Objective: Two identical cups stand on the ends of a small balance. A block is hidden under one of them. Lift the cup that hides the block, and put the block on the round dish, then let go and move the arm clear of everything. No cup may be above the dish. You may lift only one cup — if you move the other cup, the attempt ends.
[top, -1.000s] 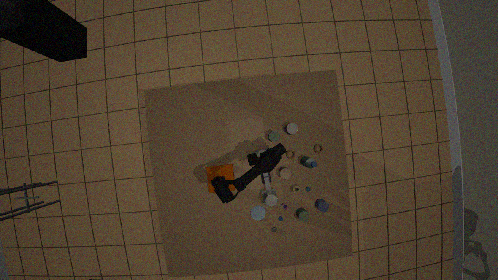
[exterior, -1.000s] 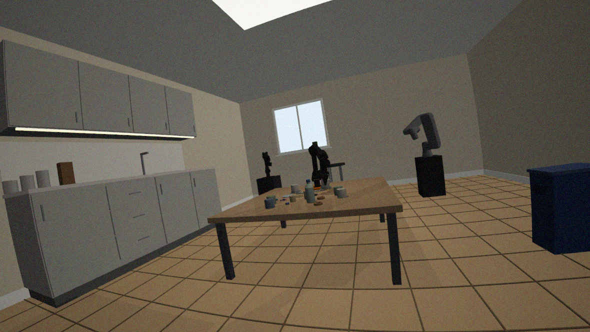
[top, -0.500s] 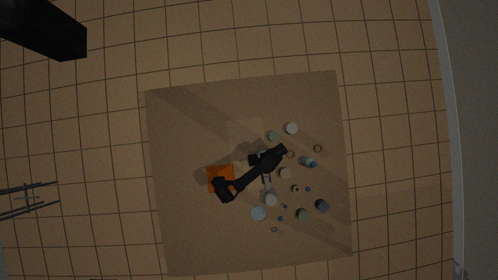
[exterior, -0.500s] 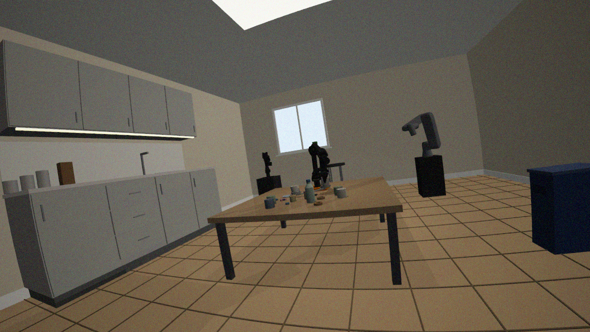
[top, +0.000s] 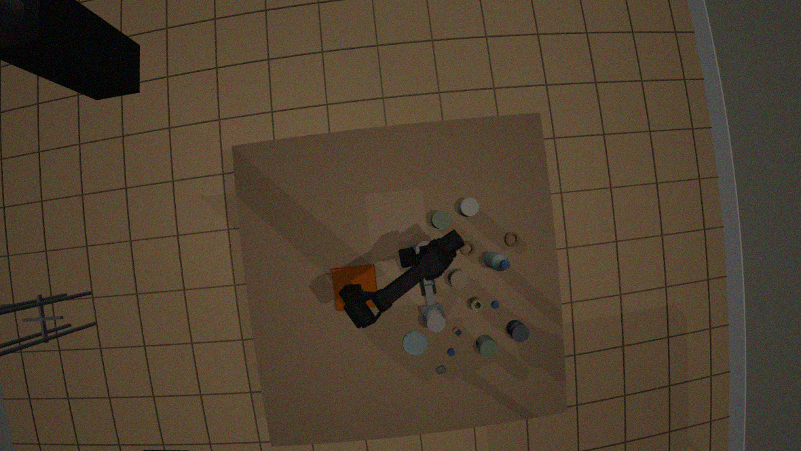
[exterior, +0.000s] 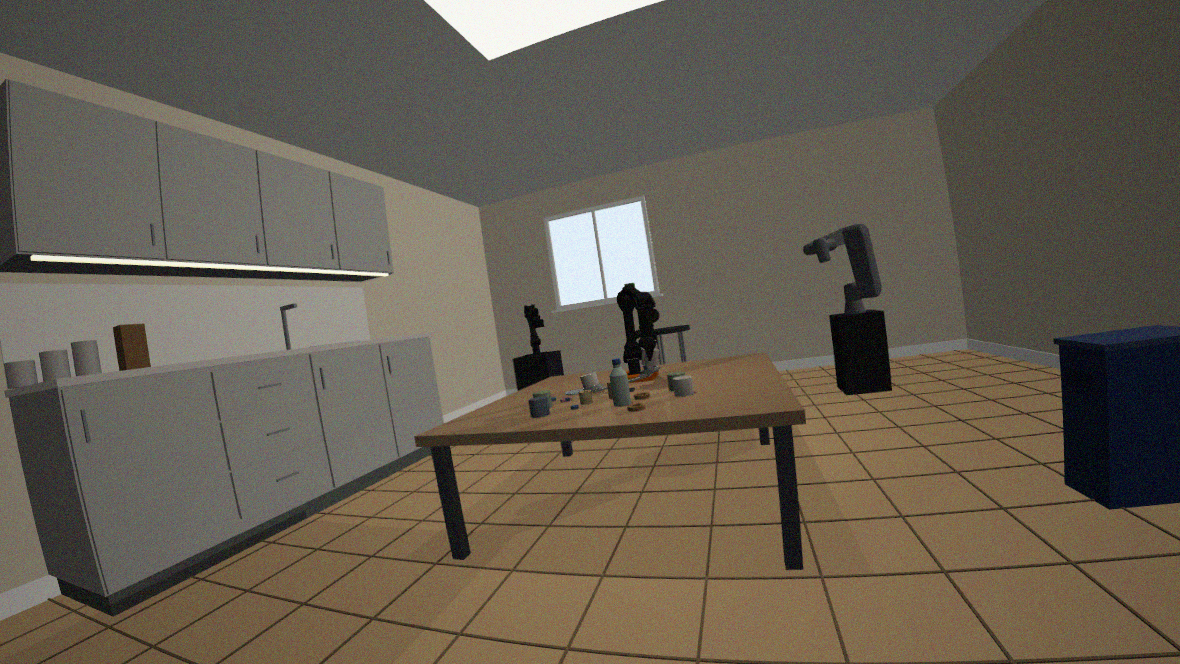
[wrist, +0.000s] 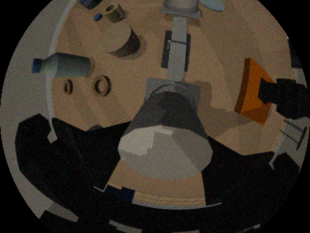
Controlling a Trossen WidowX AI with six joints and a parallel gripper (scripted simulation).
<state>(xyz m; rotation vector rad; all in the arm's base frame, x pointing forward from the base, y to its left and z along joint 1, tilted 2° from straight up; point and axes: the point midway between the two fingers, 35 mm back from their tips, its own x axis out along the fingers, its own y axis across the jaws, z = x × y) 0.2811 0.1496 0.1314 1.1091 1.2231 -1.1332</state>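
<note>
Right now the grey block is 2 cm to the right of my gripper tip and 3 cm below it. The rest, counted from my gripper tip: grey balance: 1 cm ahead, 14 cm to the right, 8 cm below; then round light-blue dish: 6 cm behind, 38 cm to the right, 12 cm below; then tan cylinder: 11 cm ahead, 13 cm to the right, 8 cm below.
</note>
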